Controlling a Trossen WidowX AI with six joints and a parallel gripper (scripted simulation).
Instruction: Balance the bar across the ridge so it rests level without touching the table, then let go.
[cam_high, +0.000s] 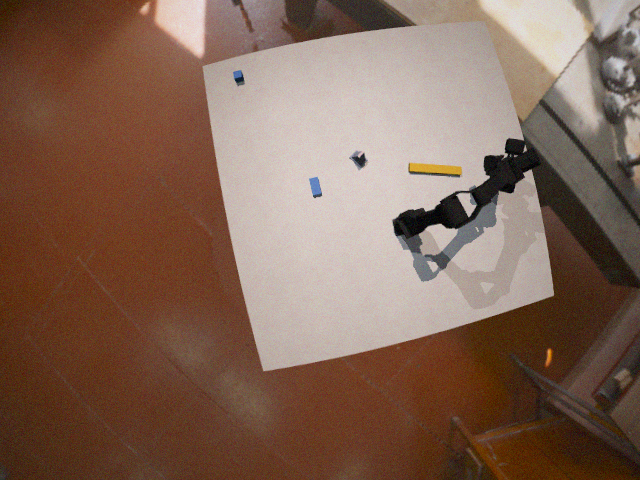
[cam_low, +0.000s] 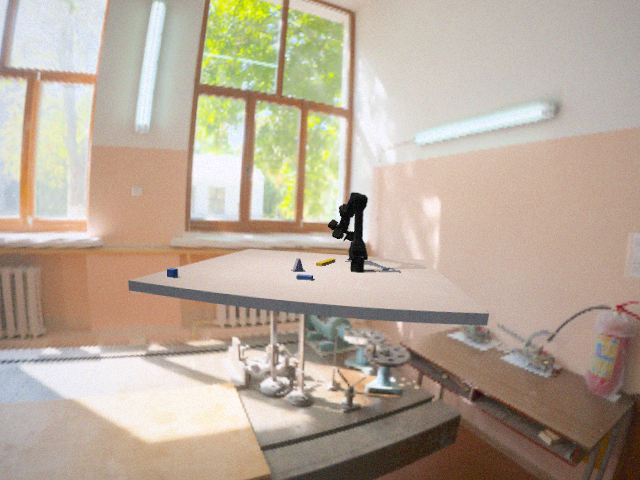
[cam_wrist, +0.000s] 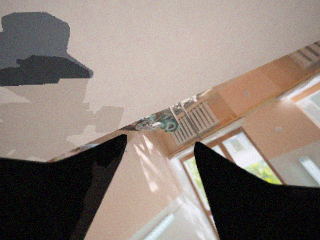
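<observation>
My gripper tip is now 260 mm to the right of the yellow bar, 130 mm above it and 50 mm short of it. The rest, counted from my gripper tip: blue cube: 950 mm to the left, 600 mm ahead, 120 mm below.
</observation>
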